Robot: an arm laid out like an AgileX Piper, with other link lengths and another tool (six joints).
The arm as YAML. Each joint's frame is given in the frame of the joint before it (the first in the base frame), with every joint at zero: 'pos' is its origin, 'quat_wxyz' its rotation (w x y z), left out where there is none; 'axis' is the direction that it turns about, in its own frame. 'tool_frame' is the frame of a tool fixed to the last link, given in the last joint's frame.
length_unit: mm
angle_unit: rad
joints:
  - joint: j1
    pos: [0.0, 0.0, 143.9]
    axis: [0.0, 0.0, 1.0]
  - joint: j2
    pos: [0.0, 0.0, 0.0]
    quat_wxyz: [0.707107, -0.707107, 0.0, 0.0]
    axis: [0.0, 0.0, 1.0]
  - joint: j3
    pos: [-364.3, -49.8, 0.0]
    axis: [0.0, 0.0, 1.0]
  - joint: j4
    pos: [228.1, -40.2, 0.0]
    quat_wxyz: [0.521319, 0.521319, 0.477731, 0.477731]
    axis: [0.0, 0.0, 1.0]
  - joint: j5
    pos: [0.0, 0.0, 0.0]
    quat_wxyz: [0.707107, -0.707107, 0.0, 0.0]
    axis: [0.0, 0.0, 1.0]
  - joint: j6
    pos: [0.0, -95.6, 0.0]
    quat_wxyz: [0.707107, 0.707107, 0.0, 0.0]
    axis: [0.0, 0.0, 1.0]
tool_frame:
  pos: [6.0, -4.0, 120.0]
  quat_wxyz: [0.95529, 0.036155, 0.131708, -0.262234]
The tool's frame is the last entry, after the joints.
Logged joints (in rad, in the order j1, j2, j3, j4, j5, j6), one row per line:
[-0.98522 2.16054 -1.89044 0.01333 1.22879 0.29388]
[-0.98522 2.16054 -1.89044 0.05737 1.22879 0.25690]
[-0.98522 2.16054 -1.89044 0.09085 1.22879 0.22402]
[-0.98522 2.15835 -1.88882 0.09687 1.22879 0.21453]
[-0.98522 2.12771 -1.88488 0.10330 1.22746 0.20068]
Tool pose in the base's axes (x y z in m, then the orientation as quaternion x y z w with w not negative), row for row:
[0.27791 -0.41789 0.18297 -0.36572 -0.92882 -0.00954 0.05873]
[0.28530 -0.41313 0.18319 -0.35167 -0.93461 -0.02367 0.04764]
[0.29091 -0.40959 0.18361 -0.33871 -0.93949 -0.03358 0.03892]
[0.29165 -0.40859 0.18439 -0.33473 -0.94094 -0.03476 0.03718]
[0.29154 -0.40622 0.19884 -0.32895 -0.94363 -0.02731 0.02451]
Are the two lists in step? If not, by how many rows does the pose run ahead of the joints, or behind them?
They are in step.
